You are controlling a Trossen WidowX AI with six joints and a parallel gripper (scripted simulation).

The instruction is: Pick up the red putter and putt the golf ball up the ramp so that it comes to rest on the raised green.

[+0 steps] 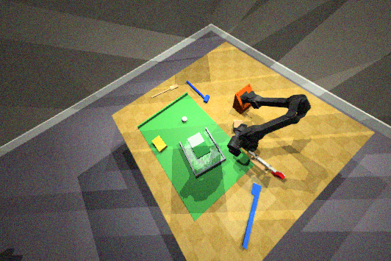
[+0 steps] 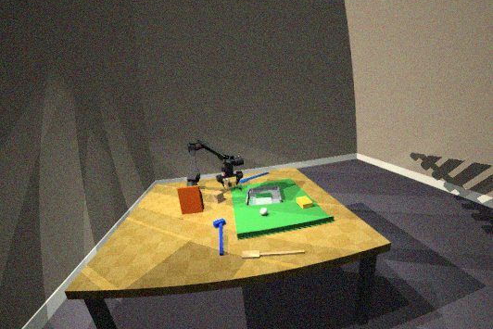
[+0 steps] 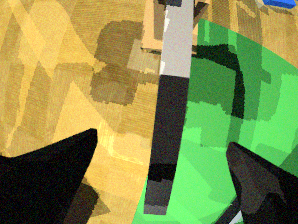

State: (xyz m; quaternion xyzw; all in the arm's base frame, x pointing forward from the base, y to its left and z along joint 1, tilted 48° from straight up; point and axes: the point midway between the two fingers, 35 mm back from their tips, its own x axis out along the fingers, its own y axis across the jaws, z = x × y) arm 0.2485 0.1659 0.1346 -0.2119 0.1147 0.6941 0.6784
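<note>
Now: the red putter 20 mm behind my gripper tip, 110 mm to the left of it and 10 mm above it. From my gripper tip the other things lie so: wooden rack: 20 mm behind, 130 mm to the left, 10 mm below; then tan cube: 100 mm behind, 130 mm to the right, 20 mm below; then green mat: 230 mm ahead, 260 mm to the right, 50 mm below.
</note>
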